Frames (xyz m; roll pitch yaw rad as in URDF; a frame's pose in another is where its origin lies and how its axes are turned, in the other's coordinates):
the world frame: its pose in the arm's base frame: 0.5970 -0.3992 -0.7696 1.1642 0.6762 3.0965
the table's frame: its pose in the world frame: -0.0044 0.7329 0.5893 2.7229 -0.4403 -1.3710
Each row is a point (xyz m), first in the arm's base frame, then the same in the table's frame.
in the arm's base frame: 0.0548 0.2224 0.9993
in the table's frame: -0.3981 0.8422 -0.6112
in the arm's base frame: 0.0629 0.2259 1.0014
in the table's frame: -0.3944 0.8501 -0.6085
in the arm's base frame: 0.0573 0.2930 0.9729
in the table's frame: -0.3296 0.8479 -0.6422
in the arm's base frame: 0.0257 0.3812 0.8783
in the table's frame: -0.2163 0.7897 -0.6813
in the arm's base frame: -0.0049 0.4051 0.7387
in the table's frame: -0.1220 0.6812 -0.6633
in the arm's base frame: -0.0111 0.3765 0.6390
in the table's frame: -0.0833 0.5997 -0.6119
